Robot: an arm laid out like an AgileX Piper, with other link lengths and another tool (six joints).
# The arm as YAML. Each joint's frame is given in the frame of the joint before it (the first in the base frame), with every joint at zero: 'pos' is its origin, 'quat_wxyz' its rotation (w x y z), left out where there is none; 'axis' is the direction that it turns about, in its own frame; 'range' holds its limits. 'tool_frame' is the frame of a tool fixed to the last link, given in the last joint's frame.
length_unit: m
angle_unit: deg
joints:
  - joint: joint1
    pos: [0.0, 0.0, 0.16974]
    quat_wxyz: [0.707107, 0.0, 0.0, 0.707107]
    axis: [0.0, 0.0, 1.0]
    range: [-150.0, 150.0]
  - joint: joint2
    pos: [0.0, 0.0, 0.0]
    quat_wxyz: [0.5, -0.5, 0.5, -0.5]
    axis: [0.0, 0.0, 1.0]
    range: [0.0, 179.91]
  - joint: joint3
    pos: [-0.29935, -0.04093, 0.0]
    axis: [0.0, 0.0, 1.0]
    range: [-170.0, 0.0]
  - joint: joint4
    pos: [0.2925, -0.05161, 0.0]
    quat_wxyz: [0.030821, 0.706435, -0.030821, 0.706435]
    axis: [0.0, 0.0, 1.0]
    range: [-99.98, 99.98]
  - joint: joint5
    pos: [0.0, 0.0, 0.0]
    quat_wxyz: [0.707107, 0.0, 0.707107, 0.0]
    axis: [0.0, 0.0, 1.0]
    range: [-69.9, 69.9]
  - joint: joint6
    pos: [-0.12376, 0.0, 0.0]
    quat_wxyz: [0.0, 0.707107, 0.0, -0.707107]
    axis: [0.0, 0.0, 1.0]
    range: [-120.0, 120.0]
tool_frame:
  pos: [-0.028, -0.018, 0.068]
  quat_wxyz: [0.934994, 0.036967, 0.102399, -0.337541]
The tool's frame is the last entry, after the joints.
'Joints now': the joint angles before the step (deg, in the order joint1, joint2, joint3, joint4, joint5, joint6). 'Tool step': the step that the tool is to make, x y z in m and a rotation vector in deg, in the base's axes. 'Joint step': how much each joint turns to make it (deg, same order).
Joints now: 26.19, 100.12, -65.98, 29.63, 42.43, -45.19
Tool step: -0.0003, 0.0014, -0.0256, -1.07, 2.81, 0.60
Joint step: -0.01, 3.52, 0.00, 0.85, -0.12, -1.24
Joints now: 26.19, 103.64, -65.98, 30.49, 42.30, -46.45
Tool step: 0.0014, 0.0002, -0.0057, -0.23, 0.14, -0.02
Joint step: 0.00, 0.79, 0.01, 0.12, -0.54, -0.31
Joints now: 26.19, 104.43, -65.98, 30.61, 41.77, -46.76
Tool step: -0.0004, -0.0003, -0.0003, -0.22, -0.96, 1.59
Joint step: -0.01, 0.02, -0.01, 0.00, -0.16, -1.87
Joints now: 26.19, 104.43, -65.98, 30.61, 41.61, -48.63
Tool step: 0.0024, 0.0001, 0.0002, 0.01, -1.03, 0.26
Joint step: 0.00, 0.02, -0.01, 0.00, -0.82, -0.69
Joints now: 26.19, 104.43, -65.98, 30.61, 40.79, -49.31
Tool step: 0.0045, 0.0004, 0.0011, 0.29, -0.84, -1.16
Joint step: 0.00, -0.05, 0.00, 0.00, -1.24, 0.71
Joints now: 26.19, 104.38, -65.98, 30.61, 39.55, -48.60
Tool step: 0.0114, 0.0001, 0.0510, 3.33, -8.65, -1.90
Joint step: -0.01, -6.19, 0.05, 0.00, -3.71, 0.30
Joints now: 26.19, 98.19, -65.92, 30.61, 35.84, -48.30
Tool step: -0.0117, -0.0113, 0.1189, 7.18, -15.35, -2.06
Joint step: -0.01, -14.73, -0.01, -0.55, -2.93, 1.13
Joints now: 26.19, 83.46, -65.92, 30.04, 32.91, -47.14
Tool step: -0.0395, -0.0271, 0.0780, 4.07, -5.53, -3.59
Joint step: -0.01, -12.59, 0.00, -6.62, 3.67, 9.98
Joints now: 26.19, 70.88, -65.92, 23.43, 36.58, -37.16
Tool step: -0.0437, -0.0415, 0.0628, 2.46, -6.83, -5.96
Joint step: 0.02, -12.47, 0.01, -10.63, 3.17, 11.64
